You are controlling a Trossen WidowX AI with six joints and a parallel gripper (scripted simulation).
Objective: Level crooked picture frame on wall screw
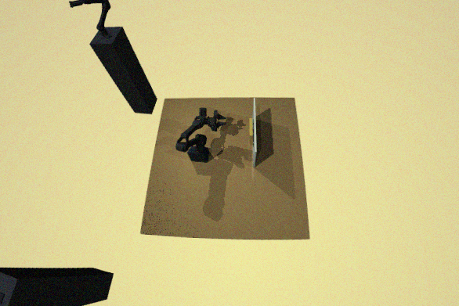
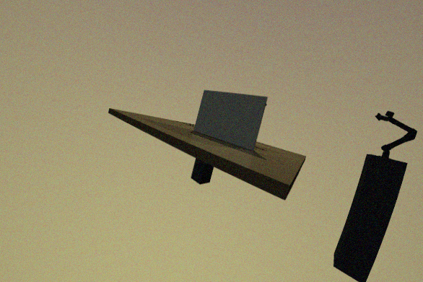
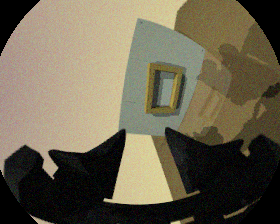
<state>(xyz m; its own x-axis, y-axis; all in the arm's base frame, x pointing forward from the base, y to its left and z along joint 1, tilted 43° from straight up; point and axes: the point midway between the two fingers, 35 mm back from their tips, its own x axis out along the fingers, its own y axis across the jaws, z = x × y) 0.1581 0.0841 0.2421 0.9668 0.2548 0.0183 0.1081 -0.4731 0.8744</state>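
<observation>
Right now the yellow picture frame is 21 cm ahead of my gripper tip, 10 cm below it and 2 cm to the right of it. Round my gripper tip: thin upright wall: 22 cm ahead, 11 cm below, 2 cm to the right.
</observation>
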